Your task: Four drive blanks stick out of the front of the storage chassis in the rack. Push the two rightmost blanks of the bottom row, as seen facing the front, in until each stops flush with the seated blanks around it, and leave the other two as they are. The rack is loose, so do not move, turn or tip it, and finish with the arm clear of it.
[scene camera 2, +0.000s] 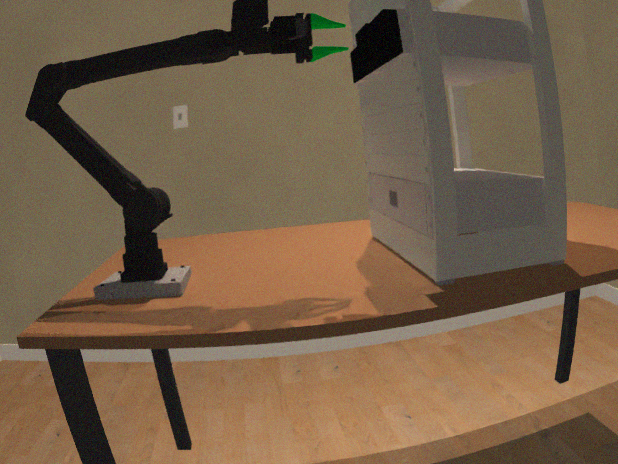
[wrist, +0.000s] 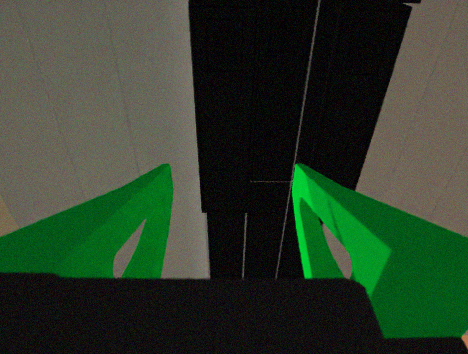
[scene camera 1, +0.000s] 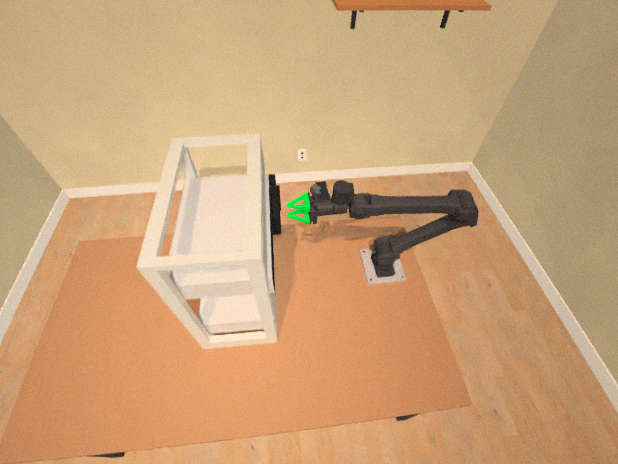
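Pixels of known places: gripper, fingertip midpoint: [scene camera 2: 346, 37] [wrist: 232, 176] [scene camera 1: 287, 210]; arm's base at its link origin: [scene camera 2: 145, 275] [scene camera 1: 382, 265].
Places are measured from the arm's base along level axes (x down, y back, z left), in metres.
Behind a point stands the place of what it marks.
The white rack [scene camera 1: 264, 300] @[x -0.379, y -0.533, z 0.284 m] [scene camera 2: 434, 150] @[x -0.197, y -0.504, z -0.219 m] stands upright on the table. The black storage chassis front [scene camera 1: 275, 205] @[x -0.452, y -0.470, z -0.026 m] [scene camera 2: 380, 45] @[x -0.381, y -0.445, z -0.181 m] [wrist: 250, 110] @[x -0.427, y -0.458, z -0.030 m] is high on the rack's face toward the arm. Its blanks are dark on dark, and single ones are hard to tell apart; stepped outlines show parts sticking out. My gripper [scene camera 1: 289, 210] @[x -0.435, y -0.430, z -0.013 m] [scene camera 2: 347, 37] @[x -0.435, y -0.430, z -0.013 m] [wrist: 232, 176] @[x -0.435, y -0.430, z -0.013 m] has green fingers standing partly open with nothing between them. It points at the chassis front. In scene camera 1 a gap shows between the tips and the black front; in the wrist view the right fingertip overlaps the black front, and contact cannot be told.
The rack stands on the orange-brown table [scene camera 1: 350, 370] @[x 0.019, y -0.252, z 0.429 m] [scene camera 2: 280, 260] @[x 0.019, y -0.280, z 0.124 m]. The arm's white base plate [scene camera 1: 367, 270] @[x 0.000, y -0.078, z 0.017 m] [scene camera 2: 140, 289] @[x 0.003, y -0.005, z -0.096 m] is bolted to the table in front of the rack. Light panels [wrist: 90, 100] @[x -0.519, y -0.503, z -0.016 m] lie beside the black front. A wall shelf [scene camera 1: 415, 5] hangs behind.
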